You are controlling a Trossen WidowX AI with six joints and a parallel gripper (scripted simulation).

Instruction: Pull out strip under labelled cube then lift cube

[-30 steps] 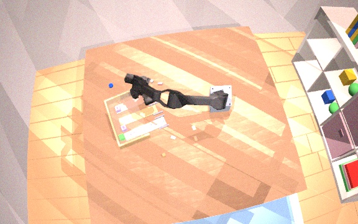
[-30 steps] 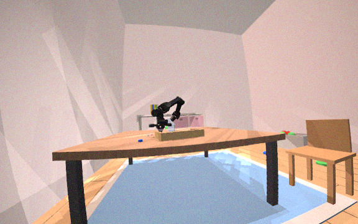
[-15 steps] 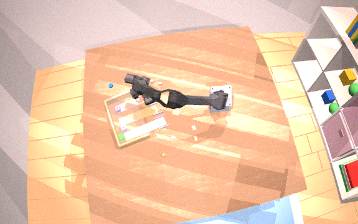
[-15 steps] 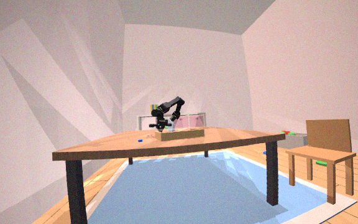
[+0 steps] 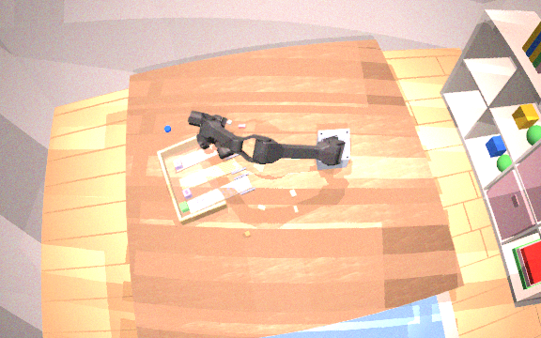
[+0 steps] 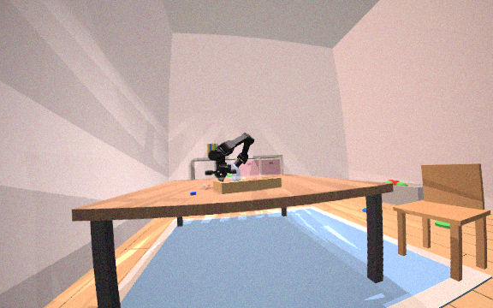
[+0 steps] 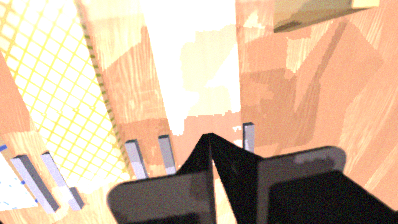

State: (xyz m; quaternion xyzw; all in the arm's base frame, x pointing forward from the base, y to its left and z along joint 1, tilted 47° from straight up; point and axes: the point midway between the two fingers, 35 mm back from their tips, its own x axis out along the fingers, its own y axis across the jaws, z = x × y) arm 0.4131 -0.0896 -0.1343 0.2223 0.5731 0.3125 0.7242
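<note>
Right now the white strip is 9 cm ahead of my gripper tip and 2 cm to the left of it. Round my gripper tip: tan bit: 3 cm behind, 39 cm to the left; blue disc: 22 cm ahead, 15 cm to the right.
</note>
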